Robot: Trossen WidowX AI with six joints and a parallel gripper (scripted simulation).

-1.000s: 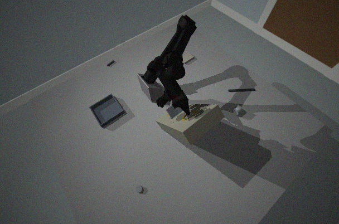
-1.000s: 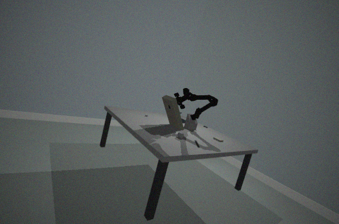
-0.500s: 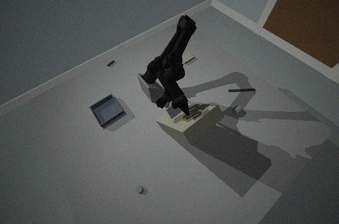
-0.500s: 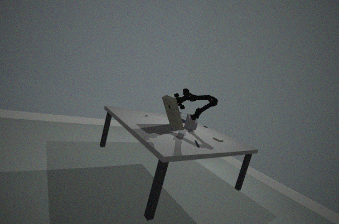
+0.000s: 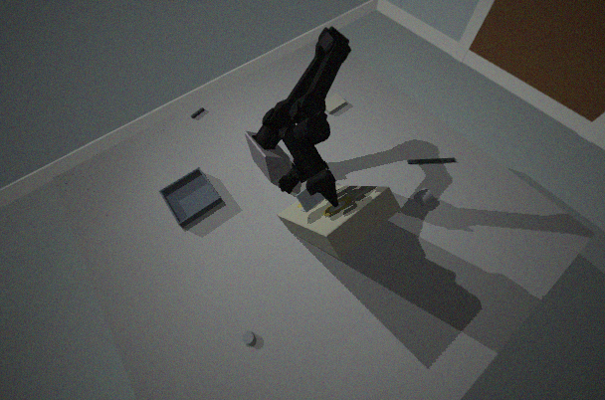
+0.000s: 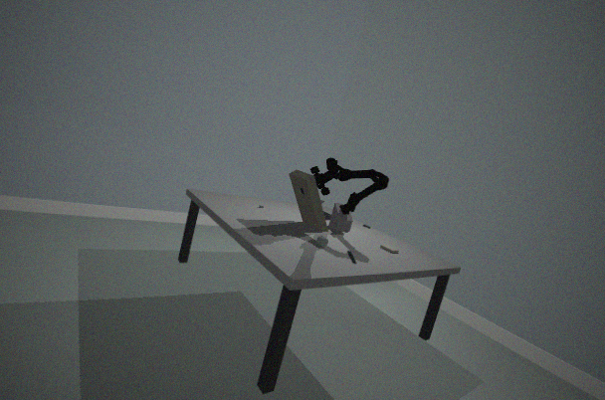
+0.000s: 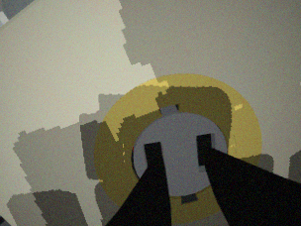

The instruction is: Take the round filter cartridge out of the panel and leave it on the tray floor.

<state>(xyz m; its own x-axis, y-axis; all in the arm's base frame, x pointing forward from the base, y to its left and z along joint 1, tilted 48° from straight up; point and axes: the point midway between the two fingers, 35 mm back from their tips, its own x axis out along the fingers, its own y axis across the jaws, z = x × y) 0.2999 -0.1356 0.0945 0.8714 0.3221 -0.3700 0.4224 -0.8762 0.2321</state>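
The round filter cartridge is 2 cm ahead of my gripper tip and 1 cm below it. Also, from my gripper tip: tray 41 cm behind, 25 cm to the right, 23 cm below; then beige service panel 9 cm below, 3 cm behind; then grey cylinder 36 cm to the right, 24 cm below, 5 cm ahead.
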